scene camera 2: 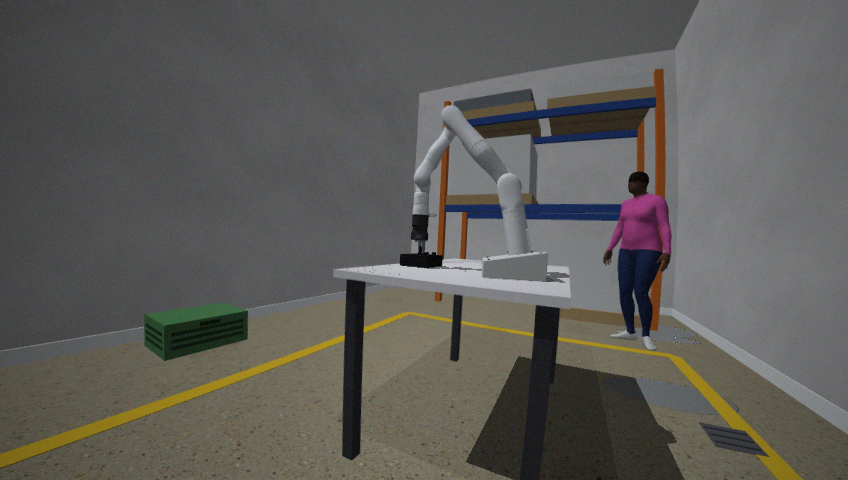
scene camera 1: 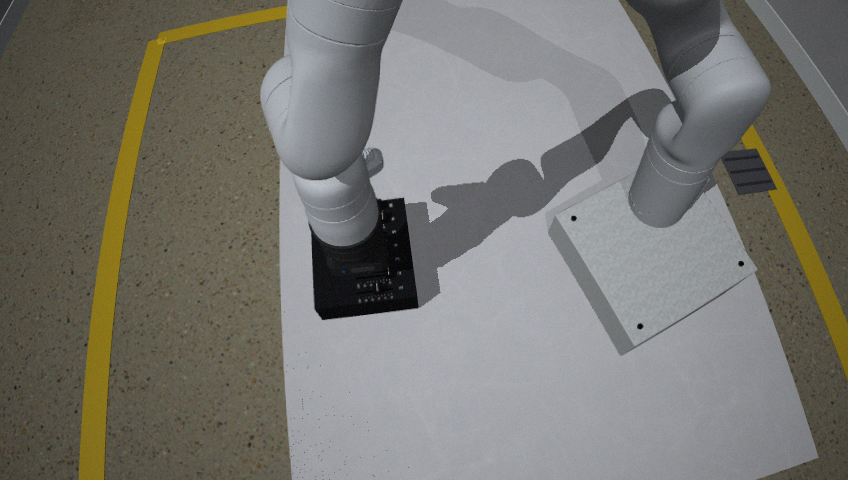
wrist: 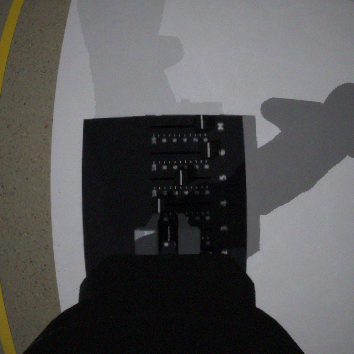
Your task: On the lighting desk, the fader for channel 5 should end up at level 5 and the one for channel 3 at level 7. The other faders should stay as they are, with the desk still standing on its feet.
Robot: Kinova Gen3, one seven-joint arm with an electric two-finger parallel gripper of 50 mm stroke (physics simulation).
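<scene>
The black lighting desk stands level on the table; its feet are not visible. In the wrist view, the channel 5 fader stands midway along its slot, at about level 5. The channel 3 fader is between the two grey fingers, around level 7; fingers partly hide its scale. My gripper points down at the desk and is shut on this fader. In scene camera 1 the arm hides the fingers. The channel 4 fader is near 9, channel 6 fader near 0, M fader near 1.
The white table carries the desk and the arm's pale base block. The channel 4 fader is close beside the fingers. A person in pink stands behind the table at right, near a storage rack. A green crate lies on the floor.
</scene>
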